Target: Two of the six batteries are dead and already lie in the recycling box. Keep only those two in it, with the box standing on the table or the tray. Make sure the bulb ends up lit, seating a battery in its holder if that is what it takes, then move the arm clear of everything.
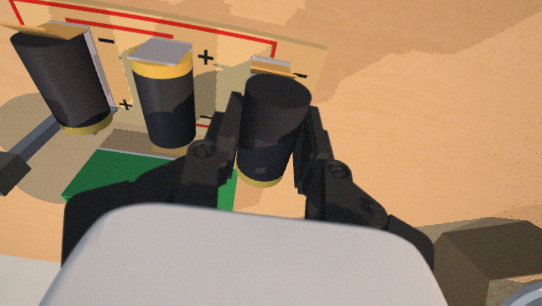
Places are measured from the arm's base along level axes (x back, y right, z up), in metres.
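Pixels of known places: gripper, fingertip midpoint: [270,119].
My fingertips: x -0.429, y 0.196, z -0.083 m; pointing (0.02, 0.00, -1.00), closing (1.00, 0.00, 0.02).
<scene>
Behind a point stands the place of what it marks.
My gripper [270,119] @(x -0.429, y 0.196, z -0.083 m) is shut on a black battery [275,125] @(x -0.429, y 0.210, z -0.059 m) with a yellow band at its lower end. The battery is at the rightmost holder [270,64] @(x -0.433, y 0.215, z -0.117 m) of the board, its dark upper end by the metal tab near a minus mark; whether it is seated I cannot tell. A second battery [165,105] @(x -0.492, y 0.192, z -0.086 m), yellow end up, sits in the middle holder. A third battery [62,80] @(x -0.553, y 0.198, z -0.088 m), yellow end down, sits in the left holder. The green recycling box [125,167] @(x -0.557, y 0.092, z -0.110 m) stands below the board, partly hidden by my gripper; its contents are hidden. The bulb does not show.
The pale board [315,57] @(x -0.404, y 0.223, z -0.121 m) carries red lines and plus and minus marks. A grey lever with a dark block [10,172] @(x -0.582, y 0.152, z -0.051 m) sticks out at the left. A brown wooden block [490,247] @(x -0.041, y 0.019, z -0.089 m) stands at the lower right, beside a round grey rim [525,296] @(x -0.051, y 0.030, z -0.017 m).
</scene>
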